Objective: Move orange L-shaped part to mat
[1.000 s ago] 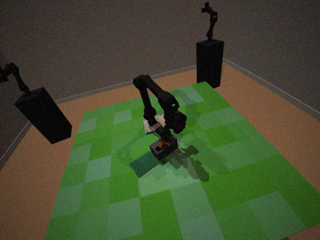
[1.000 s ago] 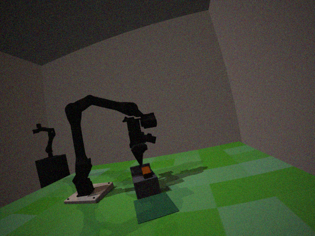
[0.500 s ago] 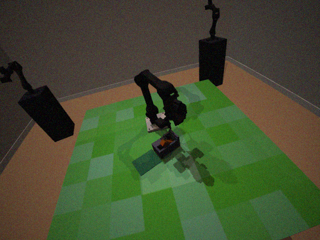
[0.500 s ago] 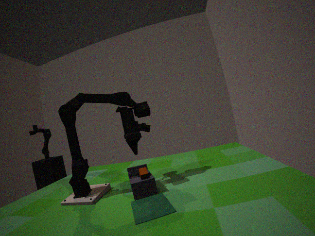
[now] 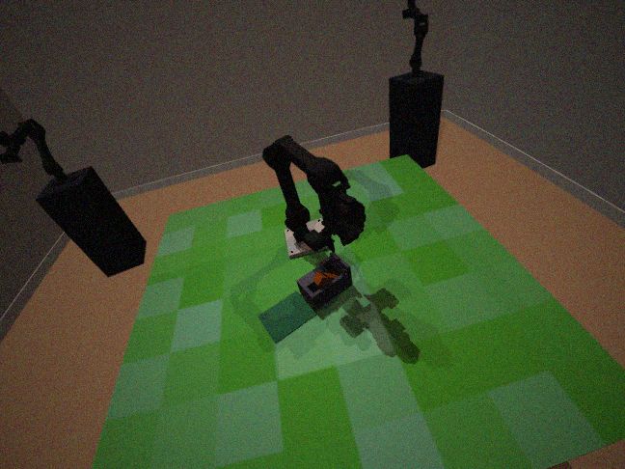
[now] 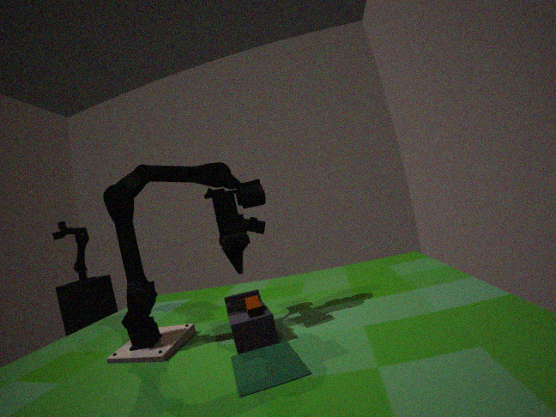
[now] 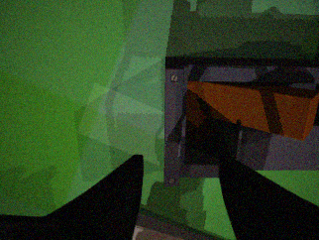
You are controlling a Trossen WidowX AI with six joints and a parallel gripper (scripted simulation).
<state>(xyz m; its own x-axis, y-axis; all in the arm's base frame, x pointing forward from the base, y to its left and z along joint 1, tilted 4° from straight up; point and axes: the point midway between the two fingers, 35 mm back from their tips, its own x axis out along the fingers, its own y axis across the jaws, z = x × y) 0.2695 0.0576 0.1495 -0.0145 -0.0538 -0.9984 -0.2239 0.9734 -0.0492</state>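
The orange L-shaped part is 40 mm to the right of my gripper tip and 100 mm below it. From my gripper tip the other things lie so: green mat 40 mm ahead, 220 mm to the right, 160 mm below.
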